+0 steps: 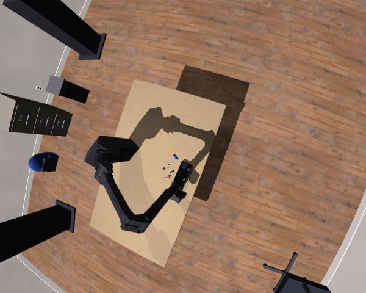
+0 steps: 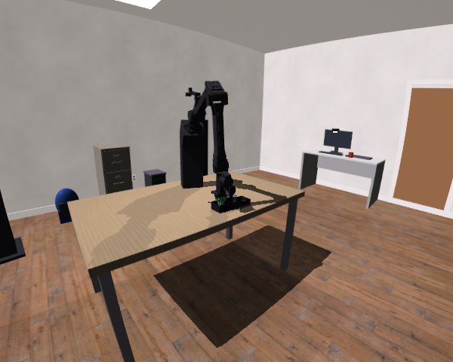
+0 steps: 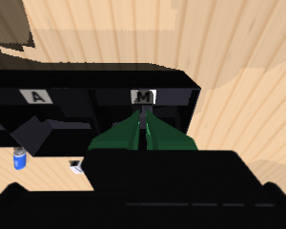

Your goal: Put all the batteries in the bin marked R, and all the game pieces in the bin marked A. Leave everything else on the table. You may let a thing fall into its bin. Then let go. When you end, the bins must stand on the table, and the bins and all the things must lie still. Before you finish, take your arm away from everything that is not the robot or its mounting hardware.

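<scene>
Now: the black divided bin 20 mm ahead of my hand and 80 mm to the left of it. From my hand the other things lie so: black bolt 60 mm behind, 110 mm to the left, 20 mm below; then silver bolt 120 mm behind, 40 mm to the left, 20 mm below; then red die 80 mm behind, 60 mm to the left, 20 mm below.
</scene>
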